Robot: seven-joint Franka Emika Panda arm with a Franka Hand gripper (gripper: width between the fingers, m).
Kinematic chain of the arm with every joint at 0, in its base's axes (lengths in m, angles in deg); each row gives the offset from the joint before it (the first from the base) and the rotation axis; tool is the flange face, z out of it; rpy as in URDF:
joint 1: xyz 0 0 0.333 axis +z
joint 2: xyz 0 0 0 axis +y
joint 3: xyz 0 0 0.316 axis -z
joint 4: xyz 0.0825 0 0 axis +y
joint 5: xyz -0.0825 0 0.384 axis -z
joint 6: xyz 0 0 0 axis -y
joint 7: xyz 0.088 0 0 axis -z
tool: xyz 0 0 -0.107 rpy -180 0 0
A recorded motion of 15 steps. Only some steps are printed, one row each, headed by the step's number.
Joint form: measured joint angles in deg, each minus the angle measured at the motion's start. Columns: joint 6, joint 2, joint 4, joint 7, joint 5, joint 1, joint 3.
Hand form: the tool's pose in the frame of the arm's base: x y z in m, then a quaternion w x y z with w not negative. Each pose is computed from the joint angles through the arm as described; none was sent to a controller.
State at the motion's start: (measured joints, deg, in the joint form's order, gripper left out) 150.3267 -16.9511 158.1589 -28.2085 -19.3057 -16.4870 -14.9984
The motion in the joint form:
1: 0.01 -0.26 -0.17 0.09 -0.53 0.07 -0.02
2: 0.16 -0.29 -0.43 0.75 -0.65 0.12 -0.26
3: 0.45 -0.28 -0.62 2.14 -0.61 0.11 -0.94
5: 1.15 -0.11 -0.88 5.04 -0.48 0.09 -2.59
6: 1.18 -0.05 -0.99 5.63 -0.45 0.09 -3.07
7: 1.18 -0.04 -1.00 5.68 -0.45 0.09 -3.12
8: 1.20 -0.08 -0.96 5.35 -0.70 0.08 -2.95
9: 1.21 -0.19 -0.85 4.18 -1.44 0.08 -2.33
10: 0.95 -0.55 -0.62 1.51 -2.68 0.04 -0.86
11: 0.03 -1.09 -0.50 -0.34 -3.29 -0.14 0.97
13: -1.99 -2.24 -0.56 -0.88 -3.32 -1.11 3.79
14: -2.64 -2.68 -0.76 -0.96 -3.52 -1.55 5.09
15: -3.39 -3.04 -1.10 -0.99 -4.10 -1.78 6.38
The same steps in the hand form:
1: 0.3948 -0.0232 0.3190 0.03542 -0.99107 -0.08637 -0.09523
2: 0.3967 -0.0213 0.3212 0.03535 -0.99108 -0.08244 -0.09855
3: 0.3984 -0.0170 0.3227 0.03422 -0.99135 -0.07638 -0.10114
5: 0.4012 -0.0065 0.3238 0.03189 -0.99181 -0.06581 -0.10476
6: 0.4020 -0.0032 0.3240 0.03162 -0.99187 -0.06507 -0.10472
7: 0.4020 -0.0029 0.3239 0.03162 -0.99187 -0.06507 -0.10465
8: 0.4018 -0.0042 0.3240 0.03258 -0.99180 -0.06454 -0.10536
9: 0.4010 -0.0088 0.3243 0.03560 -0.99153 -0.06396 -0.10730
10: 0.3989 -0.0193 0.3253 0.04095 -0.99089 -0.06537 -0.11037
11: 0.3960 -0.0321 0.3273 0.04645 -0.99094 -0.06081 -0.11041
13: 0.3909 -0.0552 0.3331 0.05415 -0.99192 -0.03563 -0.10909
14: 0.3894 -0.0661 0.3368 0.05802 -0.99180 -0.02131 -0.11183
15: 0.3884 -0.0754 0.3409 0.06458 -0.99125 -0.00611 -0.11500

